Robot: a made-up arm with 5 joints.
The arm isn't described. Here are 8 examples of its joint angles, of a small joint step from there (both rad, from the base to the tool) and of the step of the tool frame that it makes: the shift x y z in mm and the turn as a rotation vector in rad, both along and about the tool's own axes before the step.
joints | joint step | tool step
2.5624 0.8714 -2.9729 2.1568 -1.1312 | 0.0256 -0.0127 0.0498 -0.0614 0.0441 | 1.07 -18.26 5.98 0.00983 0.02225 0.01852
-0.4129 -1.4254 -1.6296 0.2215 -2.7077 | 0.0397 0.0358 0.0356 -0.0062 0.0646 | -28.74 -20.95 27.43 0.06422 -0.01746 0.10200
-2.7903 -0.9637 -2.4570 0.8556 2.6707 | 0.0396 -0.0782 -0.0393 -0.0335 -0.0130 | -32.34 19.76 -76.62 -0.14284 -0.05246 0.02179
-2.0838 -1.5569 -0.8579 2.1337 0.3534 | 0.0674 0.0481 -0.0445 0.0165 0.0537 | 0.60 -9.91 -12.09 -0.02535 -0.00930 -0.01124
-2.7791 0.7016 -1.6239 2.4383 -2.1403 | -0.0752 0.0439 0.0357 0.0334 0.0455 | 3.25 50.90 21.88 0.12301 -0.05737 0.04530
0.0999 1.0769 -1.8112 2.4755 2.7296 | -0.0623 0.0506 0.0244 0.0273 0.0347 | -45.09 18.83 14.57 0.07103 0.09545 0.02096
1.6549 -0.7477 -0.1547 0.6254 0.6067 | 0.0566 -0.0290 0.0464 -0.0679 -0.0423 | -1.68 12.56 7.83 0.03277 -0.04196 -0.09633
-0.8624 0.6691 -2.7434 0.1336 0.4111 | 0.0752 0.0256 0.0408 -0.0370 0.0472 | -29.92 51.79 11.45 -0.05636 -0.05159 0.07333
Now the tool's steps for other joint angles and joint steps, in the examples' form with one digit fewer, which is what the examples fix.
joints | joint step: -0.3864 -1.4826 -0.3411 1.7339 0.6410 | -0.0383 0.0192 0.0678 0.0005 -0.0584
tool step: 0.2 -7.3 27.6 -0.0706 0.0517 -0.0201
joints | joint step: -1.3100 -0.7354 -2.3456 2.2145 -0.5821 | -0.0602 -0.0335 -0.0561 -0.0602 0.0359
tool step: -28.9 20.3 -34.3 0.1005 0.1213 0.0713
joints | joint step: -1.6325 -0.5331 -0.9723 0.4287 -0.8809 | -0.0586 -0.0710 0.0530 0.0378 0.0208
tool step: -1.2 24.8 -21.3 -0.0520 0.0179 0.0491
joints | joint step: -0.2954 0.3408 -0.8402 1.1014 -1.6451 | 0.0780 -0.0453 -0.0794 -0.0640 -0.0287
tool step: 12.0 -36.3 -62.2 -0.0545 0.1845 -0.0969
